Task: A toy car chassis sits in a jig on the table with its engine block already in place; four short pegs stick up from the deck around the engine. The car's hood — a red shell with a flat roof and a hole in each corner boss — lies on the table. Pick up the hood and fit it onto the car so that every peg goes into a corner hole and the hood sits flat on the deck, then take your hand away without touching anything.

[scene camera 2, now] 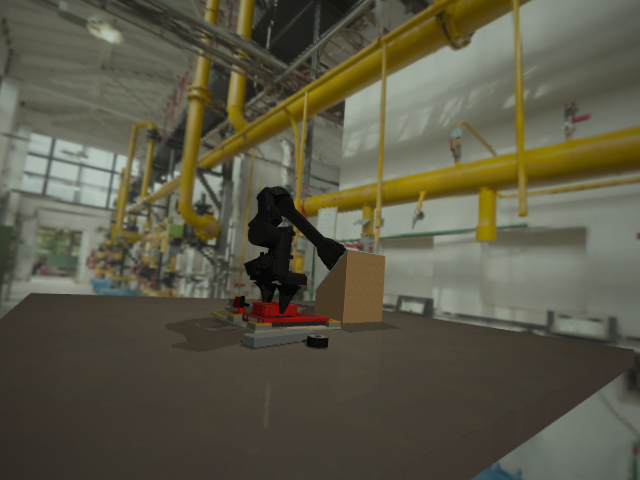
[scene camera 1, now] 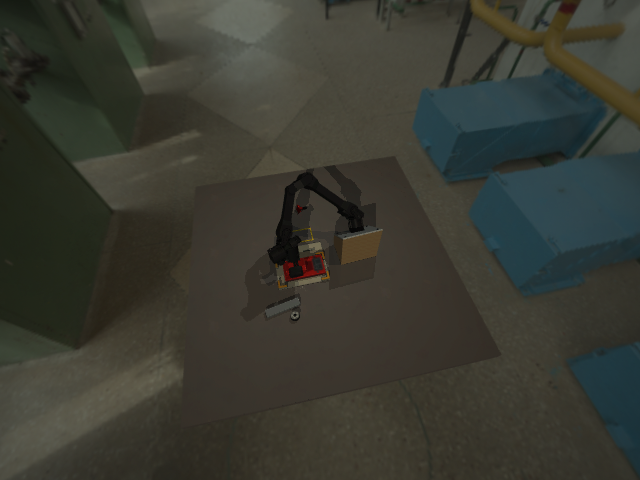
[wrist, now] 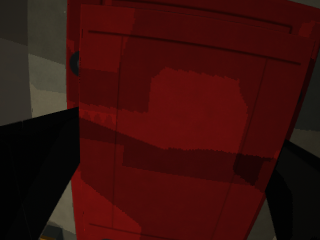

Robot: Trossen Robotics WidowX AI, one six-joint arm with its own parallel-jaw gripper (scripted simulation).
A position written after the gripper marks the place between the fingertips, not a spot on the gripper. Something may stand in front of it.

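Gripper [scene camera 2: 273, 311] visible, wrist view too [wrist: 178, 129]. Red hood [wrist: 182, 118] visible.
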